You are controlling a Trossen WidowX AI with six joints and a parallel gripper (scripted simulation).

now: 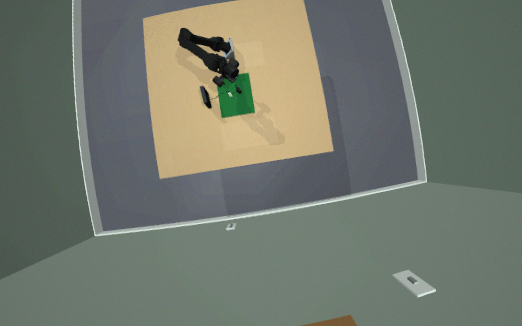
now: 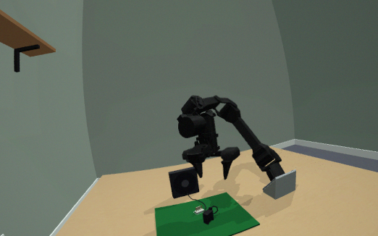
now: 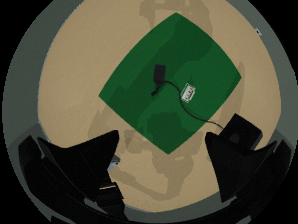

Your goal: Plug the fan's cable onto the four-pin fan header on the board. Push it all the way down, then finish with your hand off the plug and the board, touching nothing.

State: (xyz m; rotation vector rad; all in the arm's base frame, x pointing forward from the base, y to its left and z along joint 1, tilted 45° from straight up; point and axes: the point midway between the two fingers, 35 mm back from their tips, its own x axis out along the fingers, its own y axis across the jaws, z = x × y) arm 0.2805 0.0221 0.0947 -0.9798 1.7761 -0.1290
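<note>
Right now the dark fan plug is 110 mm below my gripper tip, 50 mm ahead of it and 40 mm to the left of it. Also, from my gripper tip: pale four-pin header (130 mm below, 50 mm ahead, 30 mm to the right); green board (150 mm below, 60 mm ahead, 10 mm to the left); black fan (180 mm to the right, 70 mm below, 50 mm ahead).
</note>
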